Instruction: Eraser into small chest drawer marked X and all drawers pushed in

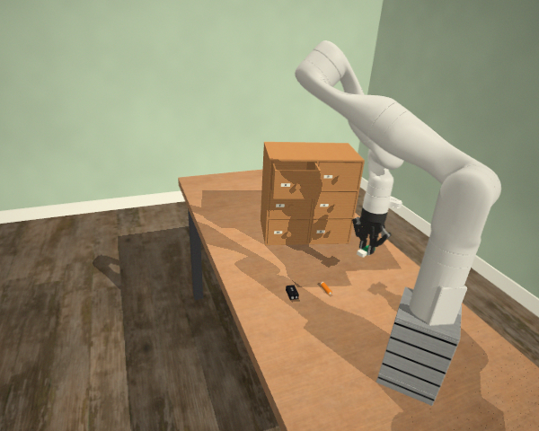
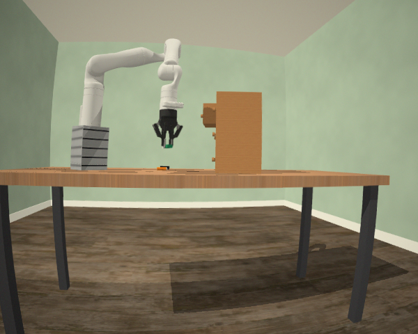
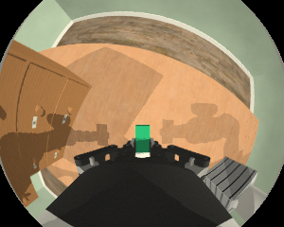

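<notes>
The white eraser is 1 cm to the left of my hand and 1 cm below it. The rest, counted from my hand: black block (25 cm to the left, 11 cm below, 7 cm behind); orange pencil stub (14 cm to the left, 11 cm below, 5 cm behind).
</notes>
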